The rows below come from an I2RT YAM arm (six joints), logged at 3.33 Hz.
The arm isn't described. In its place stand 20 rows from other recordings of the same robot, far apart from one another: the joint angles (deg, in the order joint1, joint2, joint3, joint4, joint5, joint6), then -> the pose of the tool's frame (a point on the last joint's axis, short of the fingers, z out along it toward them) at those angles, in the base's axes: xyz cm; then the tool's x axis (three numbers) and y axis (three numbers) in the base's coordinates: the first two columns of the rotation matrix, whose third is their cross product.
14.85, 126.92, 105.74, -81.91, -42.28, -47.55 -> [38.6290 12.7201 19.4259 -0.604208 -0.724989 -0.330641 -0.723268 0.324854 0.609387]
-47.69, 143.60, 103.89, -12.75, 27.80, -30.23 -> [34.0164 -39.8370 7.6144 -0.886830 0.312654 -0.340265 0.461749 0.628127 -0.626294]
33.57, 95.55, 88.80, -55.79, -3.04, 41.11 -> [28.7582 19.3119 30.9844 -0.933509 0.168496 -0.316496 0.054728 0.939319 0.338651]
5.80, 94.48, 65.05, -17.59, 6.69, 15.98 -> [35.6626 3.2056 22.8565 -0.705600 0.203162 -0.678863 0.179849 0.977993 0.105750]
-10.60, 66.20, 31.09, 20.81, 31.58, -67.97 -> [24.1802 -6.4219 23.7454 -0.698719 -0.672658 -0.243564 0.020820 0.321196 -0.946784]
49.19, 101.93, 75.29, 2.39, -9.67, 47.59 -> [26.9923 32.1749 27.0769 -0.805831 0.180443 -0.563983 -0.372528 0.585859 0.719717]
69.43, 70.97, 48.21, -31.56, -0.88, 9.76 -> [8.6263 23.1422 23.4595 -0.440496 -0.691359 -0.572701 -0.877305 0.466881 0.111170]
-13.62, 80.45, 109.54, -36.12, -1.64, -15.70 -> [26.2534 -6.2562 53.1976 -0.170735 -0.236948 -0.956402 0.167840 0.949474 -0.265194]
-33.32, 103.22, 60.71, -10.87, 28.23, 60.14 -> [29.5225 -21.4226 16.4617 0.290282 0.723580 -0.626234 0.939988 -0.092970 0.328298]
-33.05, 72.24, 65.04, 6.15, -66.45, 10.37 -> [25.1041 -12.4404 39.2123 -0.114175 0.160092 -0.980477 -0.538597 0.819330 0.196498]
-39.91, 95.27, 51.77, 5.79, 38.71, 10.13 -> [24.9417 -23.7644 18.9007 -0.307065 0.435762 -0.846063 0.948939 0.207721 -0.237416]
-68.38, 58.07, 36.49, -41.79, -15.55, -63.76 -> [7.4755 -16.2715 20.6432 -0.909238 -0.051154 -0.413122 0.080985 0.951722 -0.296084]
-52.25, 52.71, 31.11, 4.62, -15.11, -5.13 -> [13.8096 -16.3196 25.7483 -0.232683 0.159511 -0.959383 0.592289 0.805668 -0.009696]
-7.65, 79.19, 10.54, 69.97, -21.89, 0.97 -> [22.2354 -1.6474 16.8940 0.018665 0.013342 -0.999737 -0.246237 0.969174 0.008337]
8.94, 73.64, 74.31, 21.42, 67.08, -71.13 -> [27.3132 0.9775 46.2715 -0.620344 -0.470634 -0.627437 0.604622 0.222618 -0.764770]
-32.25, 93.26, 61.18, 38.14, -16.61, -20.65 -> [32.8480 -19.5222 30.9206 -0.012003 -0.392015 -0.919881 0.285022 0.880441 -0.378927]
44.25, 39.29, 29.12, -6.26, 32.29, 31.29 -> [13.3082 10.3093 26.7034 -0.288877 0.331532 -0.898130 -0.085215 0.925498 0.369043]
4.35, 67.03, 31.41, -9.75, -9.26, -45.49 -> [22.6658 2.2987 18.4986 -0.363690 -0.733533 -0.574159 -0.637543 0.645400 -0.420711]
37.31, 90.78, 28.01, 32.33, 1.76, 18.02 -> [22.6169 17.0983 13.1564 -0.564097 -0.041128 -0.824684 -0.431440 0.866256 0.251911]
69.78, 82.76, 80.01, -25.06, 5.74, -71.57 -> [11.7780 30.9472 37.2523 0.805795 -0.543413 -0.235363 -0.438487 -0.280371 -0.853886]
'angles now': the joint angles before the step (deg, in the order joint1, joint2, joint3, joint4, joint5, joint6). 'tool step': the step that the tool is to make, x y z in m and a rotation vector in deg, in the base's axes. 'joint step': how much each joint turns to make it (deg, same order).
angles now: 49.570 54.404 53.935 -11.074 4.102 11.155
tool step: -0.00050 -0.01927 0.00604 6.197 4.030 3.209
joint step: -5.033 -3.279 -0.536 -0.887 -9.423 5.531
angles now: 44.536 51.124 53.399 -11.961 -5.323 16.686
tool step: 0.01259 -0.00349 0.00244 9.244 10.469 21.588
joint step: -7.952 2.620 0.517 3.721 -31.372 9.716
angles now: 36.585 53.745 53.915 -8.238 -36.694 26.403
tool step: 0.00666 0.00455 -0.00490 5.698 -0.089 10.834
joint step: -1.604 1.952 -3.203 11.901 -12.777 4.836
